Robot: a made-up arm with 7 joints.
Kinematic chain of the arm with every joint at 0, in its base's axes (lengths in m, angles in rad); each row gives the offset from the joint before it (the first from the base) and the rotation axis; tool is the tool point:
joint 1: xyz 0 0 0.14 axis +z
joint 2: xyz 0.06 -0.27 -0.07 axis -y
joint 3: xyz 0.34 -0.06 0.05 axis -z
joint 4: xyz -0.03 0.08 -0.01 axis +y
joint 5: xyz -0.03 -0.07 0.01 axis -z
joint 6: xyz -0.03 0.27 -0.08 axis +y
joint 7: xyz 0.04 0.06 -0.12 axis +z
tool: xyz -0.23 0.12 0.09
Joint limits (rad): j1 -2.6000..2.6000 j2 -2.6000..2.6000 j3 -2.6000..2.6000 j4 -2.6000..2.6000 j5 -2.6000..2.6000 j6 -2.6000..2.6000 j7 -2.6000..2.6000
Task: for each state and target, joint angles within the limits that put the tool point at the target. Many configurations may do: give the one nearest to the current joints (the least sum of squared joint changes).
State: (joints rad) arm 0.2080 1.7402 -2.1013 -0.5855 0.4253 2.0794 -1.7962
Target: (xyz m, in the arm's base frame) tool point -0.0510 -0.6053 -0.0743
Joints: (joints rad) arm -0.4531 1.8234 -2.2826 -0.6147 0.4938 2.1336 -1.8485
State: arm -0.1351 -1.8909 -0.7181 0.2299 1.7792 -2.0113 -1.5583
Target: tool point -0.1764 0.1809 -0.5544
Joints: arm -0.6154 -2.0137 -0.7826 0.2000 1.6745 -2.0624 -1.4442
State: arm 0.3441 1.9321 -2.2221 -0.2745 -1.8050 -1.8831 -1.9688
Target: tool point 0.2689 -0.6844 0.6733
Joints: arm 0.6764 1.7990 -2.0544 -0.3094 -1.7251 -1.7560 -2.4795
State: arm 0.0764 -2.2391 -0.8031 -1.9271 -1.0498 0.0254 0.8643
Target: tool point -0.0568 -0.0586 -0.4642
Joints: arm 0.0763 -1.6477 -0.9679 -2.4273 -0.9005 -0.2669 0.8119
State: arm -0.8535 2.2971 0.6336 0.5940 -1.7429 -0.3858 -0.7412
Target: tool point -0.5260 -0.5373 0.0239
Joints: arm -0.9562 2.3858 0.1099 0.2483 -2.3342 -0.3757 -0.4194
